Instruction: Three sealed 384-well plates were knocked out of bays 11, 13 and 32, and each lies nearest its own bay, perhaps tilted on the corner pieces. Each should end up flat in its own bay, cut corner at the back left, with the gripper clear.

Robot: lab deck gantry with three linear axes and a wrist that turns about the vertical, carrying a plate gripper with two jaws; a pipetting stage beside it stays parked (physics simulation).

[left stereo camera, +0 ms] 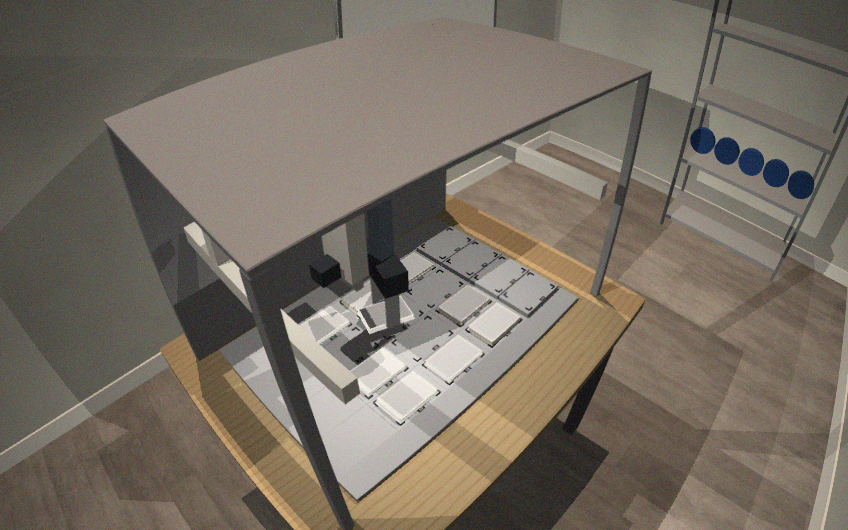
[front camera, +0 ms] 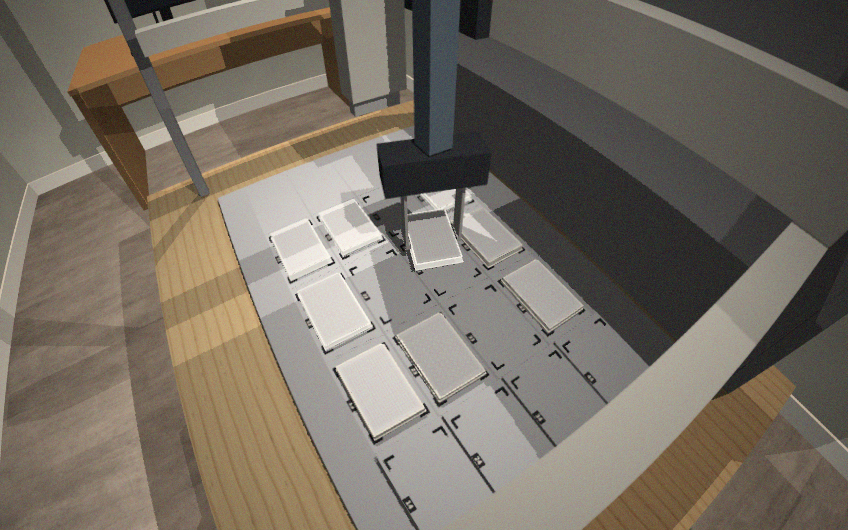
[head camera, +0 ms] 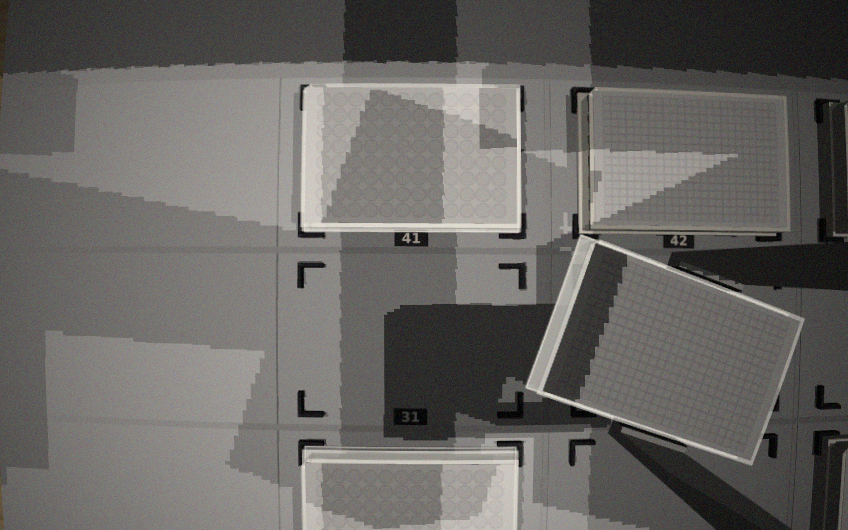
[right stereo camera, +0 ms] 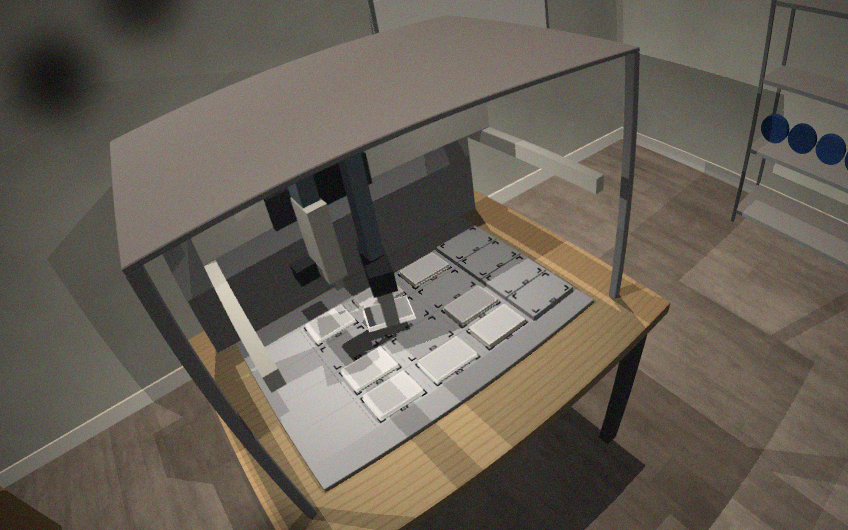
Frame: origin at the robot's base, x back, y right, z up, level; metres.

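Seen in the pictures: gripper, fingertip midpoint: (left stereo camera: 386, 313) (front camera: 431, 238) (head camera: 671, 353) (right stereo camera: 389, 313); robot's base at its link origin: (left stereo camera: 400, 424) (front camera: 270, 238) (right stereo camera: 381, 421).
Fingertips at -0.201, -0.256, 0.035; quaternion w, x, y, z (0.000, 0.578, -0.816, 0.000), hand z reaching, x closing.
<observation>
Offsets run from my fingertips to a thing's top centre, as dx, dy, dz. "spot": to the spot under its first point.
The bay 32 plate @(+0.002, -0.001, +0.008) (front camera: 434, 245) (head camera: 681, 356) (left stereo camera: 385, 314) is between the two jaws of my gripper (front camera: 432, 232) (head camera: 676, 355), which press its long sides. My gripper is shut on it. The plate looks raised above the deck, roughly level, and turned against the bay lines; in the head view it covers most of bay 32 and its label. The bay 11 plate @(+0.137, +0.213, -0.021) (front camera: 300, 250) (left stereo camera: 407, 396) (right stereo camera: 393, 395) and the bay 13 plate @(-0.191, +0.213, -0.021) (front camera: 379, 390) (left stereo camera: 494, 323) (right stereo camera: 497, 325) look flat and square between their corner pieces. Their cut corners are too small to tell.
Plates stand in bay 12 @(spot: -0.038, +0.216, -0.021) (front camera: 333, 312), bay 21 @(spot: +0.122, +0.109, -0.021) (front camera: 350, 228), bay 23 @(spot: -0.197, +0.109, -0.021) (front camera: 440, 356), bay 41 @(spot: +0.137, -0.107, -0.021) (head camera: 410, 156), bay 42 @(spot: -0.023, -0.106, -0.021) (head camera: 687, 162) and bay 43 @(spot: -0.194, -0.104, -0.021) (front camera: 542, 293). The bay 42 plate is close behind the held plate. The pipetting stage (front camera: 359, 56) (right stereo camera: 318, 240) hangs beside the gripper column.
</observation>
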